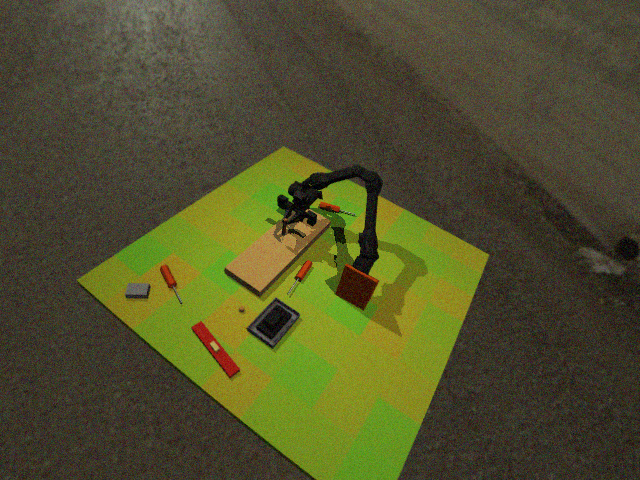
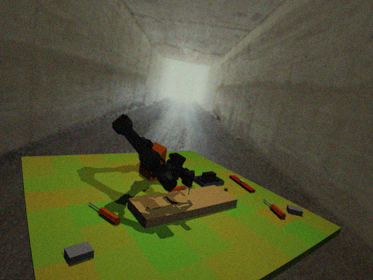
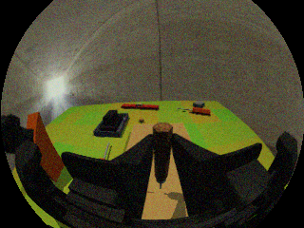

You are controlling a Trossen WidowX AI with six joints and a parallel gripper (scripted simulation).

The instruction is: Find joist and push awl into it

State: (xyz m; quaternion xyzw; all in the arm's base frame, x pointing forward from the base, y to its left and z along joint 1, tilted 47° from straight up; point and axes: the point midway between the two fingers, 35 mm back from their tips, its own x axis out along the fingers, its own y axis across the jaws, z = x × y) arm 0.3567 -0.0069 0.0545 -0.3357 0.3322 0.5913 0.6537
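Right now the awl is 60 mm below my gripper tip. The rest, counted from my gripper tip: grey tray: 320 mm to the left, 170 mm behind, 160 mm below; tan cube: 340 mm to the left, 160 mm below, 40 mm behind; stud finder: 300 mm to the left, 180 mm behind, 120 mm below.
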